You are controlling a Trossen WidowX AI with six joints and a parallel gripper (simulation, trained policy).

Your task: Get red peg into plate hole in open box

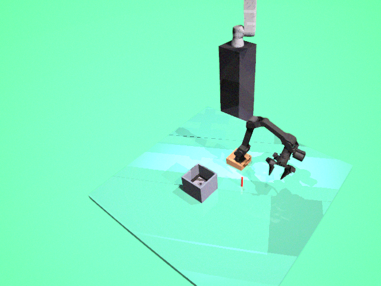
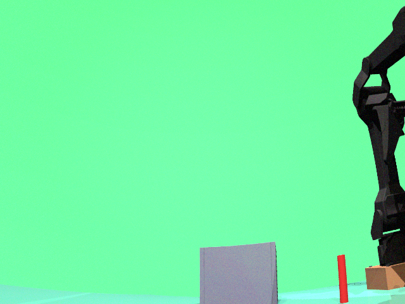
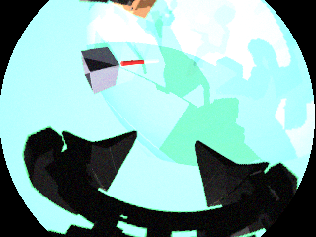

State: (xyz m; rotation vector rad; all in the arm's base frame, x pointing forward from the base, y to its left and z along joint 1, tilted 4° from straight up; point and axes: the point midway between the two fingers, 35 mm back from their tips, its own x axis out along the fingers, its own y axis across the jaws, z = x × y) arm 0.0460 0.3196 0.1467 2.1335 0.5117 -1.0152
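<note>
Right now the red peg is 80 mm ahead of my gripper tip, 190 mm to the right of it and 110 mm below it.
</note>
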